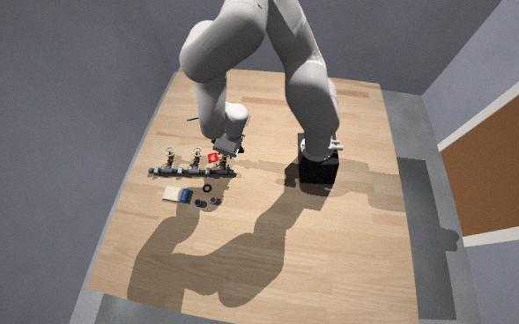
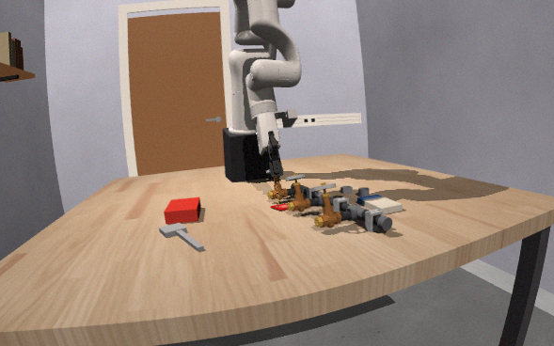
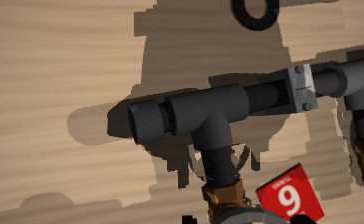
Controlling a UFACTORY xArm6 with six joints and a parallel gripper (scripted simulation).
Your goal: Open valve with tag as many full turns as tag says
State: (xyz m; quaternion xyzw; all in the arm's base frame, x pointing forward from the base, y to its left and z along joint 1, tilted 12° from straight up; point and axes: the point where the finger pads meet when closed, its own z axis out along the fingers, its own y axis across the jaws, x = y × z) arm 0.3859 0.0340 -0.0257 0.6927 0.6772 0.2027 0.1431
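Now: the red tag 80 mm below my hand, 80 mm ahead of it and 10 mm to the right of it. The rest, counted from my hand: grey hammer-like tool 240 mm to the right, 210 mm ahead, 80 mm below; then grey box 210 mm to the left, 190 mm ahead, 70 mm below; then red box 250 mm to the right, 70 mm below, 50 mm ahead.
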